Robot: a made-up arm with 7 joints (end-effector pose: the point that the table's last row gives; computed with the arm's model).
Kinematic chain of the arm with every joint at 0, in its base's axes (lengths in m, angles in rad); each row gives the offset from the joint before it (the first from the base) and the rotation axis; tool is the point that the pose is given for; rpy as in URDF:
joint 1: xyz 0 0 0.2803 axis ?
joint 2: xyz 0 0 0 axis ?
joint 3: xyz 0 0 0.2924 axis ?
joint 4: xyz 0.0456 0 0 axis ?
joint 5: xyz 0.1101 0 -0.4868 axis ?
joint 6: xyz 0 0 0 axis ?
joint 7: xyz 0.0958 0 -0.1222 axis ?
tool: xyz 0 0 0 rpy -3.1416 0 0
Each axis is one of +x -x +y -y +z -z.
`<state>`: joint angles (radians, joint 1 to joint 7).
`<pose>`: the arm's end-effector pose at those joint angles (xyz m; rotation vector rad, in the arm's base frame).
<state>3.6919 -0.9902 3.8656 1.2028 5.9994 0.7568 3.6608</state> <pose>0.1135 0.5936 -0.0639 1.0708 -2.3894 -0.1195</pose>
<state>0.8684 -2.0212 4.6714 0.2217 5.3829 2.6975 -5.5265</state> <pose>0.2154 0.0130 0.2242 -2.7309 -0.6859 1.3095</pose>
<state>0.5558 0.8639 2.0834 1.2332 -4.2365 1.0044 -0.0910</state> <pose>-0.3773 0.4443 0.7028 -0.6213 -0.3498 2.4199</pose>
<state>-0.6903 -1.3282 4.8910 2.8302 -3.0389 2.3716 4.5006</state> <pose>-0.5788 0.5537 0.4506 -0.5531 1.8336 0.1970</pose>
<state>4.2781 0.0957 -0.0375 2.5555 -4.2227 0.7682 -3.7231</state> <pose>-0.1601 -0.3517 1.1390 0.4113 0.5753 -0.3142</pose>
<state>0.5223 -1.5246 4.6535 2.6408 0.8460 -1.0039 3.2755</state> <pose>-0.6653 -0.4737 0.1972 1.1893 -1.8798 -0.4238</pose>
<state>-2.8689 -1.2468 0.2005 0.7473 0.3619 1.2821 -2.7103</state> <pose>-0.2362 -0.1980 0.6772 2.6036 -0.0008 -0.7740</pose>
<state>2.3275 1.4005 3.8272 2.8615 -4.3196 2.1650 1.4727</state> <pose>-0.4720 0.6800 0.3452 2.8861 0.6675 0.6416</pose>
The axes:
joint 1: +z
joint 2: +y
joint 3: +z
joint 4: -y
joint 5: -z
joint 6: +y
joint 7: -z

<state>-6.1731 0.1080 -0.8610 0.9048 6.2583 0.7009 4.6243</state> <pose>0.4448 -0.4202 0.2152 2.6621 1.3427 -0.0669</pose>
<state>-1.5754 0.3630 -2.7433 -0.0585 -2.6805 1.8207 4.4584</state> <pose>-0.0373 0.3347 0.1186 -1.0108 -0.0944 -0.2987</pose>
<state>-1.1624 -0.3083 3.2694 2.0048 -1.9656 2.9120 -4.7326</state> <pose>-0.1398 0.4953 0.7459 1.7112 -1.1515 1.9149</pose>
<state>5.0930 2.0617 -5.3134 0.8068 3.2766 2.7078 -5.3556</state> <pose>0.3922 0.1394 -0.0773 1.8710 -0.0489 0.0672</pose>
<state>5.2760 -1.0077 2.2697 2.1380 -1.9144 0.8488 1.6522</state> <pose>-0.0711 0.8908 0.4077 -0.8891 -1.1893 -2.6821</pose>
